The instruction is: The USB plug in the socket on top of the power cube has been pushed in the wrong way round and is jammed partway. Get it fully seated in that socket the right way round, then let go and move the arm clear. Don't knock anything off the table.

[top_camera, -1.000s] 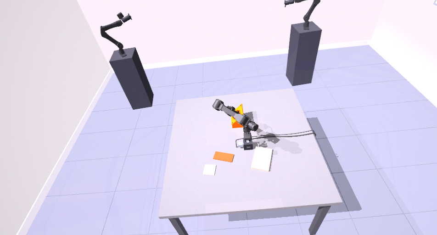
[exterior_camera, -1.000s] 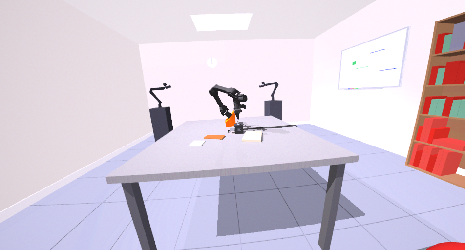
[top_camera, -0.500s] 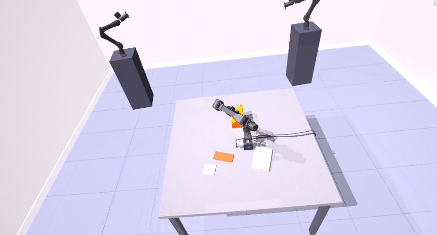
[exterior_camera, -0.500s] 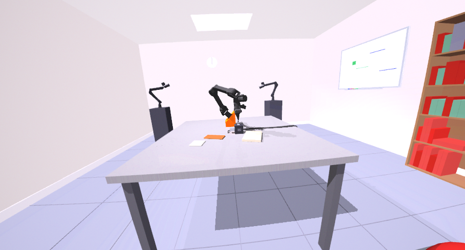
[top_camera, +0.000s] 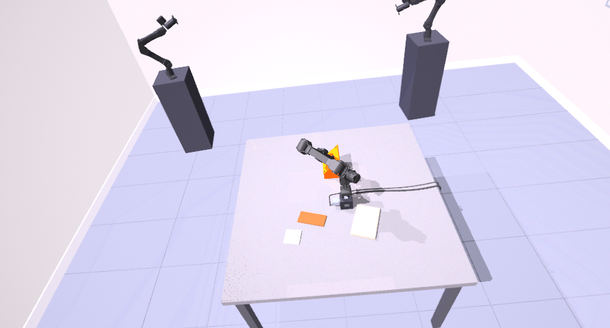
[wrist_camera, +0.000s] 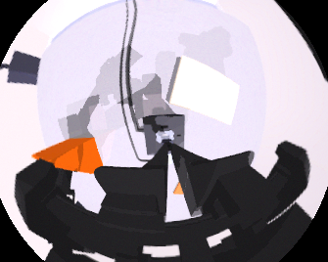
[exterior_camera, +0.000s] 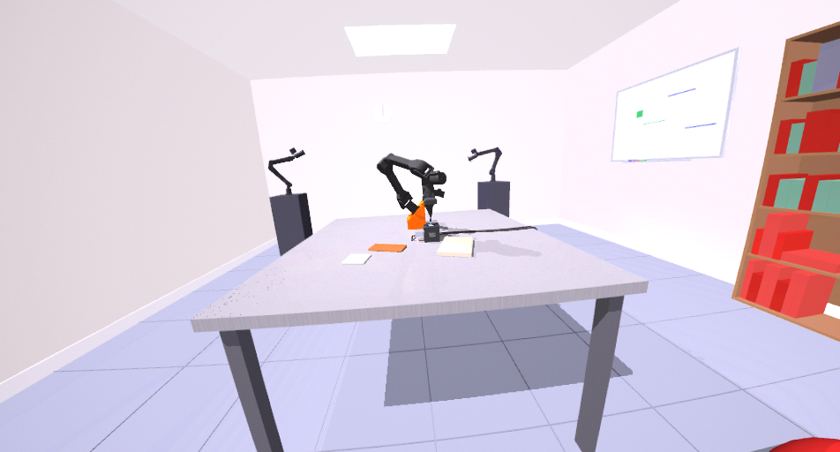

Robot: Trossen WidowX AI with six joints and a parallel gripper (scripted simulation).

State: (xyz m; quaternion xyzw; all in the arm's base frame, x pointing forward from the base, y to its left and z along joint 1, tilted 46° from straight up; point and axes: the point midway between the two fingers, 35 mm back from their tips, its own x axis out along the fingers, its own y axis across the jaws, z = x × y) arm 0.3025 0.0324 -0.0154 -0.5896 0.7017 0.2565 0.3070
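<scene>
My gripper tip is 2 cm above the USB plug. From my gripper tip the other things lie so: orange card (7 cm ahead, 23 cm to the right, 12 cm below); white card (17 cm ahead, 36 cm to the right, 12 cm below); notepad (15 cm ahead, 8 cm to the left, 11 cm below).
</scene>
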